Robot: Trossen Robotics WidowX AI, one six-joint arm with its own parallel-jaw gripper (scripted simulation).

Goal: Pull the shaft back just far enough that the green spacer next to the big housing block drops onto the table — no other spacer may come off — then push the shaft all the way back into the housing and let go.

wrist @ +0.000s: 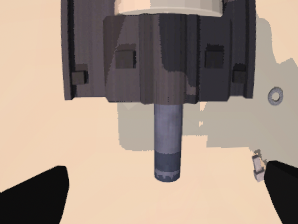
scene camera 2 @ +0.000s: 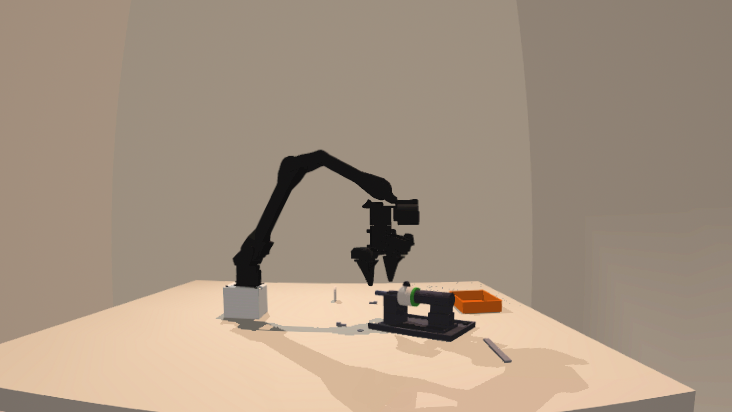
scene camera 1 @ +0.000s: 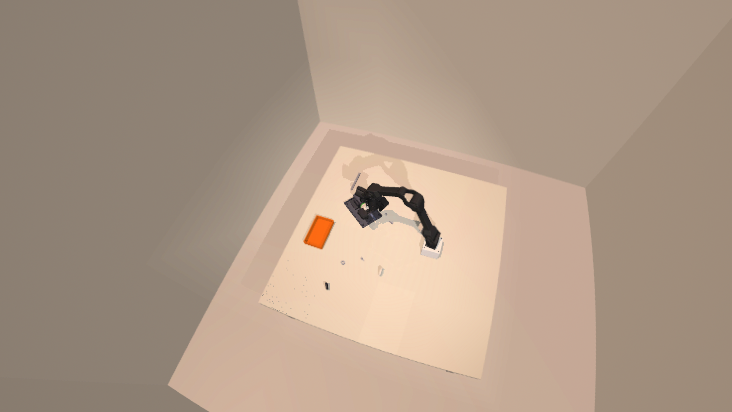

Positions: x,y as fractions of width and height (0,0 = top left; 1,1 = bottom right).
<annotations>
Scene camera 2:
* my gripper: 0.52,0.69
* housing block: 0.60,0.79
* orange tray: 0.64,0.73
</annotations>
